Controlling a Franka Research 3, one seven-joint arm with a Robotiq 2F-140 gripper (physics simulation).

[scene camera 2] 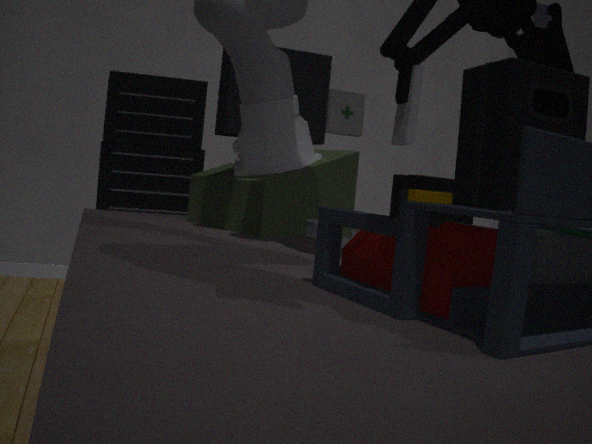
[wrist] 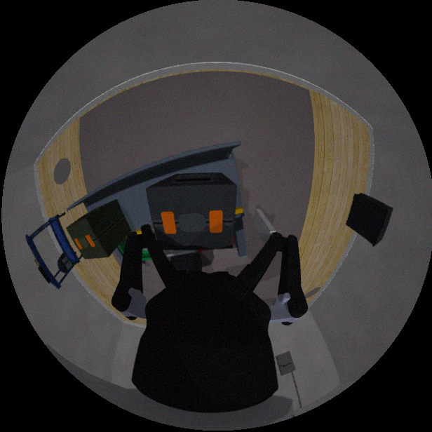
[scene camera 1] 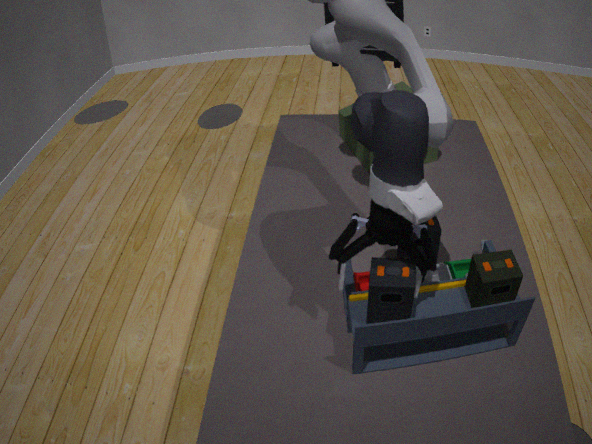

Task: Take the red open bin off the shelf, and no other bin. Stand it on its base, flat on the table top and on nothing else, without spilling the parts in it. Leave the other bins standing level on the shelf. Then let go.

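Observation:
The red open bin [scene camera 1: 361, 281] [scene camera 2: 462, 270] stands on the lower level of the blue-grey shelf [scene camera 1: 440, 327] [scene camera 2: 507, 300] [wrist: 175, 162], at one end. The shelf's upper board and a black case with orange latches [scene camera 1: 392, 312] [scene camera 2: 500, 125] [wrist: 192, 195] cover much of it. In the wrist view slivers of red show beside the case. A grey bin [scene camera 1: 441, 273] and a green bin [scene camera 1: 460, 269] [wrist: 141, 254] stand farther along. My gripper [scene camera 1: 380, 283] [wrist: 212, 215] is open and empty, its fingers on either side of the black case. One fingertip is hidden in the wrist view.
An olive case with orange latches [scene camera 1: 492, 280] [wrist: 100, 230] stands on the upper board's other end. Another dark case [scene camera 1: 434, 245] [wrist: 187, 261] stands behind the bins, on the arm's side. A yellow strip [scene camera 1: 442, 287] [scene camera 2: 430, 196] runs along the upper board's edge.

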